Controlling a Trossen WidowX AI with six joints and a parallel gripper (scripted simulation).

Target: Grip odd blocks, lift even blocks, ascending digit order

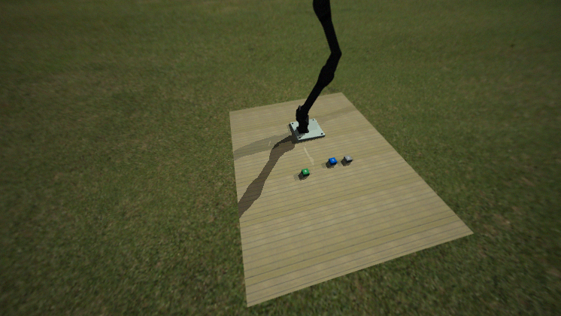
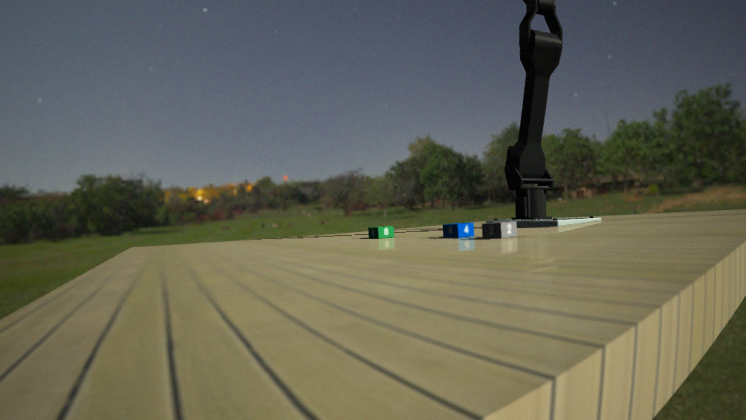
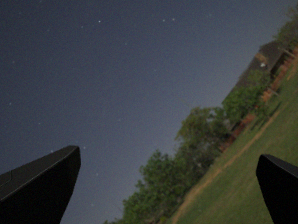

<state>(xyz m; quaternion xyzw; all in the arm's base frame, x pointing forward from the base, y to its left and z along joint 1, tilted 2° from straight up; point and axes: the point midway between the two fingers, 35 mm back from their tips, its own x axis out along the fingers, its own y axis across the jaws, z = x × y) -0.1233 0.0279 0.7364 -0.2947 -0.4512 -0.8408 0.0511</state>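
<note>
Now: the grey block marked 2 75 cm below my gripper tip, 45 cm ahead of it and 12 cm to the left of it. The rest, counted from my gripper tip: green block: 75 cm below, 49 cm ahead, 13 cm to the right; blue block marked 4: 75 cm below, 45 cm ahead, 4 cm to the left.
</note>
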